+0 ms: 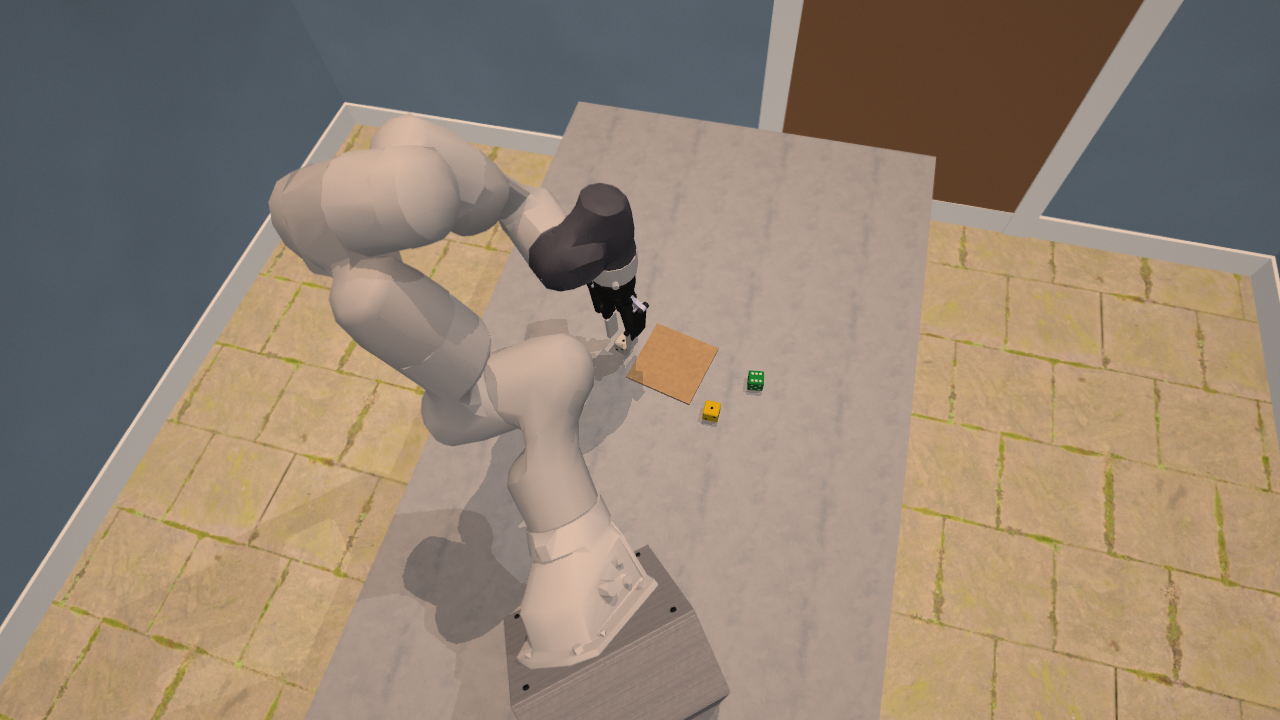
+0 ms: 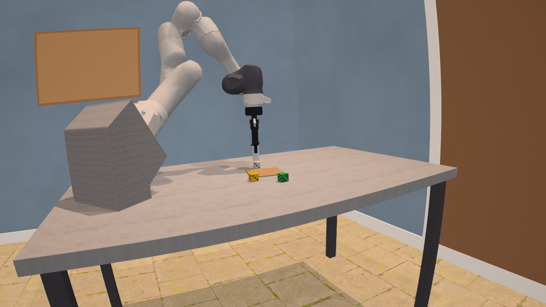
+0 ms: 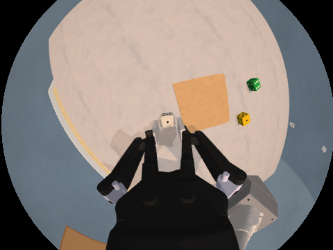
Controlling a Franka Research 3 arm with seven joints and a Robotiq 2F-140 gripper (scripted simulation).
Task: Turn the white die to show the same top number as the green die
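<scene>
The white die lies 60 mm below my hand. The rest, counted from my hand: mat: 10 mm ahead, 110 mm to the right, 70 mm below; then yellow die: 60 mm behind, 220 mm to the right, 60 mm below; then green die: 40 mm ahead, 270 mm to the right, 60 mm below.
</scene>
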